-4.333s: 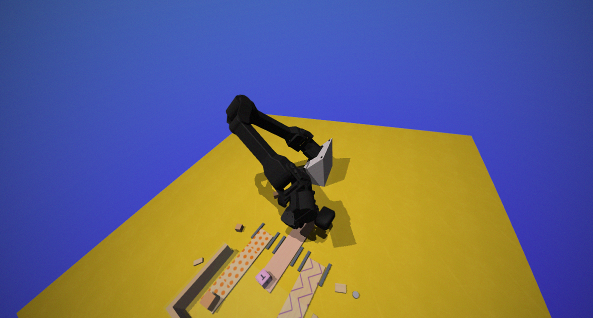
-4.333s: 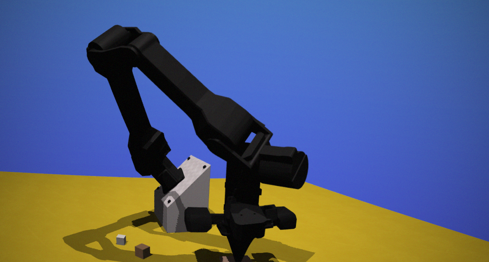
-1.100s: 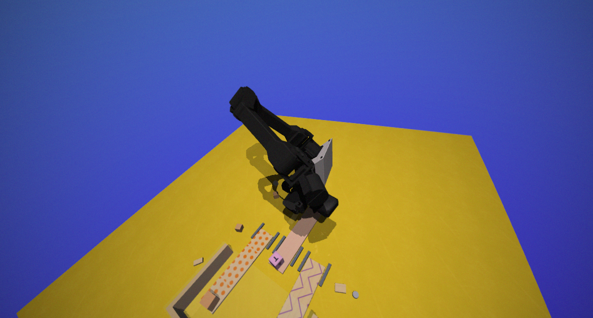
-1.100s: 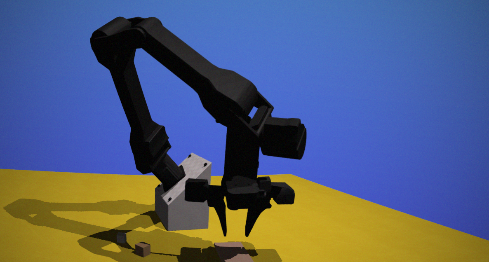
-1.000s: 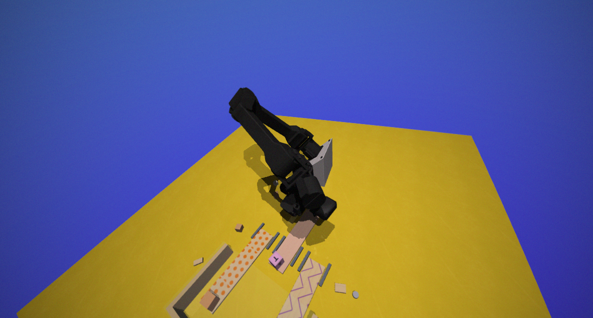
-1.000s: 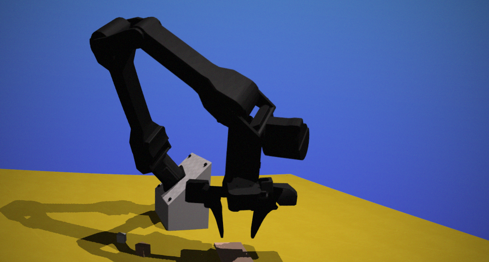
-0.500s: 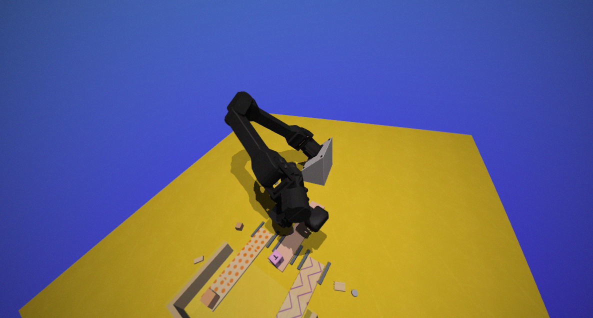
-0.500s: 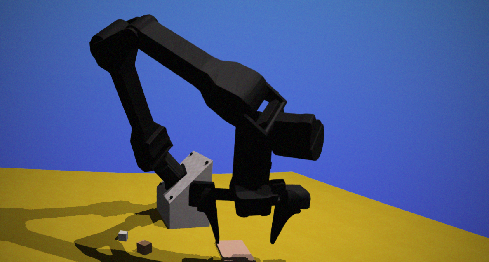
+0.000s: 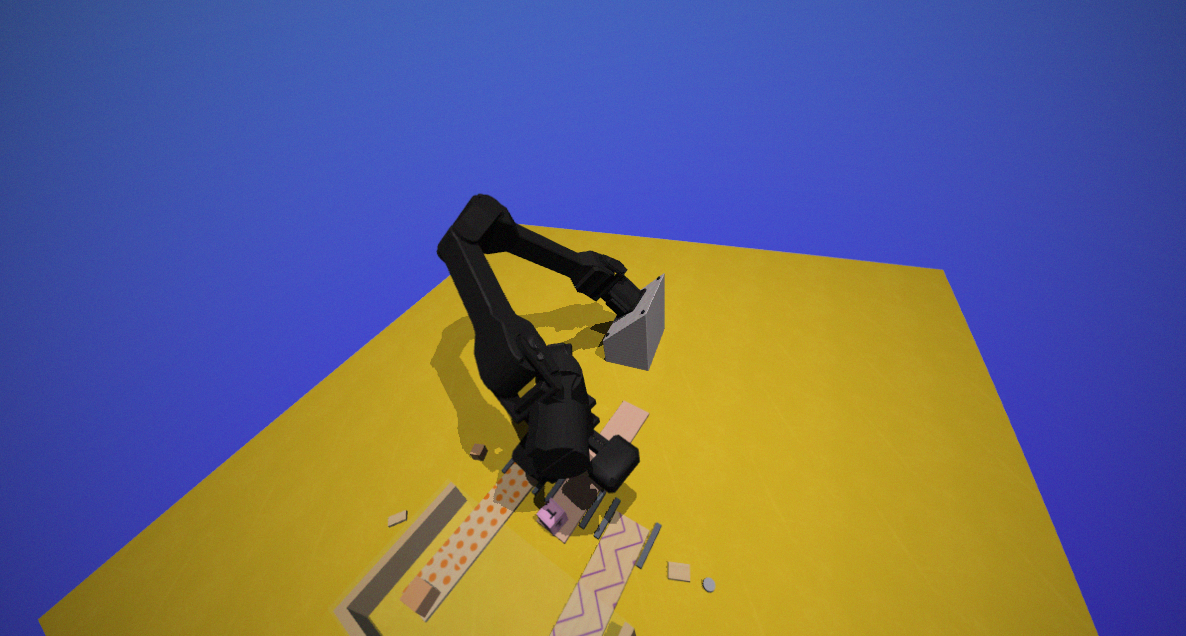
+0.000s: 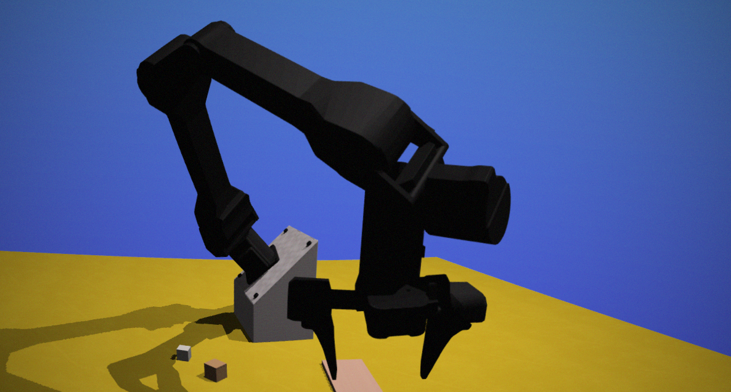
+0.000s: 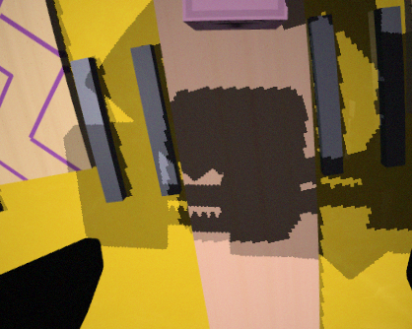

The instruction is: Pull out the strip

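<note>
Right now the labelled pink cube is 80 mm ahead of my gripper tip, 40 mm below it and 10 mm to the right of it.
</note>
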